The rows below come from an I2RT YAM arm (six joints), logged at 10 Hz.
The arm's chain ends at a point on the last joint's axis. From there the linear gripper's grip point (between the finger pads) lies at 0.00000 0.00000 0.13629 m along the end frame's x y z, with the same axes.
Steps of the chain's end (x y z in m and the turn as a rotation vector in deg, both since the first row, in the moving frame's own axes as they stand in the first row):
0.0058 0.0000 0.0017 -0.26 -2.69 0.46
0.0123 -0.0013 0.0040 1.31 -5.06 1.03
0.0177 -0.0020 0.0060 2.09 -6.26 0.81
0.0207 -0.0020 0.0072 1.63 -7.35 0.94
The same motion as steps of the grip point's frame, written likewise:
-0.0006 0.0006 0.0015 -0.26 -2.69 0.46
0.0003 -0.0045 0.0034 1.31 -5.06 1.03
0.0029 -0.0071 0.0051 2.09 -6.26 0.81
0.0033 -0.0060 0.0060 1.63 -7.35 0.94

